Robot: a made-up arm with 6 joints. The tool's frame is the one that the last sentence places. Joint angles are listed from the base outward.
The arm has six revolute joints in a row. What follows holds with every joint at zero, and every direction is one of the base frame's. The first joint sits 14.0 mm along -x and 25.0 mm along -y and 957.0 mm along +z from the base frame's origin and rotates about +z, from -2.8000 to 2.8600 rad. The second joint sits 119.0 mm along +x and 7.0 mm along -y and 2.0 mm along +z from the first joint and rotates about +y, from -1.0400 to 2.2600 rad. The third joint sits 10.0 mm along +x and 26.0 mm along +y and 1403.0 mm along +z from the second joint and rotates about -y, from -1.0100 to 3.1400 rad. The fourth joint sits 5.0 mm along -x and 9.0 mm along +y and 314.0 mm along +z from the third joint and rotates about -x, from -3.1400 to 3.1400 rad. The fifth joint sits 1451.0 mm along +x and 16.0 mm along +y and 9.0 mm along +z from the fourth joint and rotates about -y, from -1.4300 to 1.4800 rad. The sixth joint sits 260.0 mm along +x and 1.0 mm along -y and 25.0 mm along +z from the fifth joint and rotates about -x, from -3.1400 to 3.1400 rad. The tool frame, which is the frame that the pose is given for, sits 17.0 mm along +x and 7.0 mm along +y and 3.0 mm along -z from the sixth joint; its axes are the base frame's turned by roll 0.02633, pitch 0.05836 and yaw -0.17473 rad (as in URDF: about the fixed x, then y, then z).
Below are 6 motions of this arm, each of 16 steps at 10 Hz.
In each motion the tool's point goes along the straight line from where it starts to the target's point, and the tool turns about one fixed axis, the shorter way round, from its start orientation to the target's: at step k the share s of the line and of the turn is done. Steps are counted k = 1, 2, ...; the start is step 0. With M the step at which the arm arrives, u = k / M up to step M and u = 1 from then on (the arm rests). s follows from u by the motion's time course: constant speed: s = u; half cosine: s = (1 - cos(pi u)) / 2; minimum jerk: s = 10 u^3 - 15 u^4 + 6 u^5.
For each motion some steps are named. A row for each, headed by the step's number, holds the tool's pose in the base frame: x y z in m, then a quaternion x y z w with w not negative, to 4 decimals.
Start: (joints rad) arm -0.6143 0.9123 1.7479 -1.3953 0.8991 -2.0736
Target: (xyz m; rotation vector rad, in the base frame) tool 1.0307 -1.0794 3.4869 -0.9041 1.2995 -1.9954
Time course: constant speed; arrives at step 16
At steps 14, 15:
14: 1.0920 -1.1154 3.4560 -0.3823 0.4896 -0.7363 0.2686
15: 1.0614 -1.0974 3.4715 -0.3609 0.4888 -0.7429 0.2808

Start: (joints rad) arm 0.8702 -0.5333 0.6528 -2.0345 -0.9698 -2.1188
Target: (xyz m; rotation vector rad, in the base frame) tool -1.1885 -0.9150 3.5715 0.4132 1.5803 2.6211
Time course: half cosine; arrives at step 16
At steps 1, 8, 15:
1: -0.4078 -0.1774 3.8363 -0.2389 -0.8640 -0.3608 0.2574
8: -0.7944 -0.5426 3.7052 -0.1984 -0.7322 -0.6397 0.1240
15: -1.1809 -0.9078 3.5741 0.1352 0.5164 0.8453 0.0237

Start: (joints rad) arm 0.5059 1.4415 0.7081 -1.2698 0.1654 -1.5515
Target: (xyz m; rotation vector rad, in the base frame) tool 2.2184 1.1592 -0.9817 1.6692 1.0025 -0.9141
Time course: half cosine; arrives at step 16
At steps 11, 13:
11: 2.3153 1.2122 -0.7085 0.7373 0.3882 -0.3584 0.4210
13: 2.2552 1.1793 -0.8781 0.7040 0.4021 -0.3683 0.4550

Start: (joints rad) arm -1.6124 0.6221 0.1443 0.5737 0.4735 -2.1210
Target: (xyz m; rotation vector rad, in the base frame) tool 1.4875 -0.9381 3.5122 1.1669 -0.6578 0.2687
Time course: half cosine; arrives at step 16
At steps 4, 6, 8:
4: 0.2221 -2.4138 1.9795 0.6381 -0.3768 -0.3945 0.5434
6: 0.4626 -2.1333 2.2708 0.6358 -0.3726 -0.3012 0.6051
8: 0.7462 -1.8025 2.6144 0.6230 -0.3616 -0.1862 0.6682

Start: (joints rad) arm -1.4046 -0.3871 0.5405 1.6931 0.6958 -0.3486
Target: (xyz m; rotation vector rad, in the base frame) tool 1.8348 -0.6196 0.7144 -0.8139 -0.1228 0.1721
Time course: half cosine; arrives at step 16
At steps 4, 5, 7, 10, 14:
4: 0.5020 -0.3918 3.2938 -0.7699 -0.0238 -0.3707 0.5189
5: 0.6203 -0.4120 3.0649 -0.7508 -0.0278 -0.3349 0.5687
7: 0.9017 -0.4601 2.5202 -0.6929 -0.0368 -0.2445 0.6773
10: 1.3528 -0.5372 1.6472 -0.5669 -0.0494 -0.0886 0.8175
14: 1.7754 -0.6094 0.8294 -0.4180 -0.0586 0.0624 0.9044

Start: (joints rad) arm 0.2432 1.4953 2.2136 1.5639 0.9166 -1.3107
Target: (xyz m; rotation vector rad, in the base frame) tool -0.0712 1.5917 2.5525 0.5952 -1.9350 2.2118
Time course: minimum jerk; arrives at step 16
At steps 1, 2, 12, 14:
1: 2.3611 0.8514 2.3246 -0.1782 -0.3862 0.3994 0.8122
2: 2.3273 0.8617 2.3278 -0.1734 -0.3931 0.4076 0.8058
12: 0.1811 1.5149 2.5289 0.1617 -0.6432 0.7300 0.1652
14: -0.0321 1.5798 2.5488 0.1925 -0.6440 0.7354 0.0861

